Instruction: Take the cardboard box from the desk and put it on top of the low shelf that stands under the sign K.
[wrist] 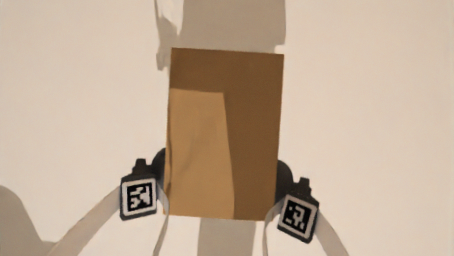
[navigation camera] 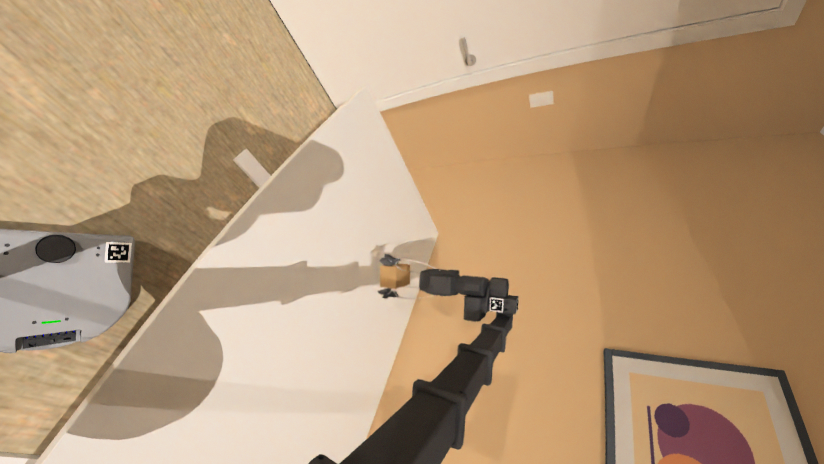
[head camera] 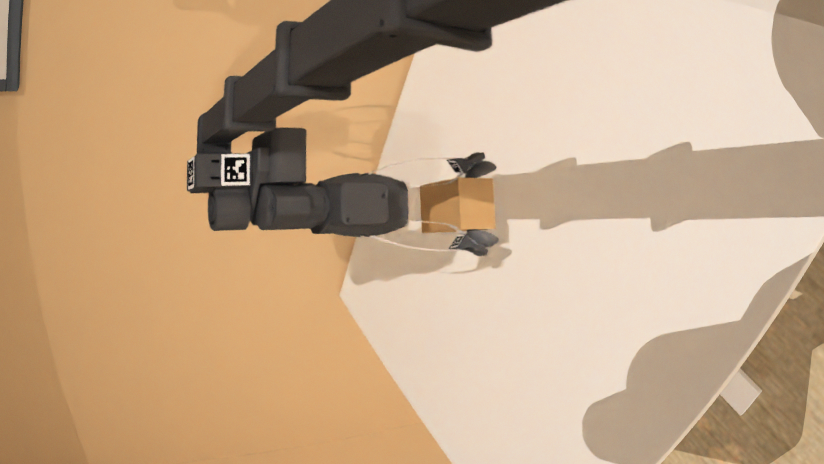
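Where they show: gripper, between the fingertips: [wrist: 222, 173] [navigation camera: 380, 275] [head camera: 493, 203]; robot's base, origin of its link: [navigation camera: 57, 247].
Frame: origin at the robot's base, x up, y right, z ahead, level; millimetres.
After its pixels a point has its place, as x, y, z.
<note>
The cardboard box [head camera: 444, 206] @(866, 621, -19) [navigation camera: 397, 275] @(868, 596, -15) [wrist: 225, 125] @(865, 638, -21) is a small brown block between the two dark fingertips, at the middle of each view. My gripper [head camera: 481, 203] @(811, 595, -21) [navigation camera: 388, 276] @(811, 595, -21) [wrist: 222, 173] @(811, 595, -21) is shut on it, with one fingertip against each long side. The box seems to hang a little above the white desk [head camera: 547, 299] @(720, 590, 106) [navigation camera: 357, 201] @(720, 581, 195) [wrist: 375, 100] @(720, 670, -189), since the finger shadows lie apart from the fingers. The box's underside is hidden. The low shelf and the sign K do not show in these views.
The tan wall [head camera: 201, 322] @(1029, 1277, 195) [navigation camera: 518, 219] @(1100, 1297, 225) stands close behind the wrist and the extended arm. A framed picture [navigation camera: 691, 361] @(1651, 961, -237) hangs on it. A white door [navigation camera: 403, 34] @(642, 887, 1091) stands past the desk's far end. My base [navigation camera: 74, 293] @(160, 42, -118) is by the desk's long edge.
</note>
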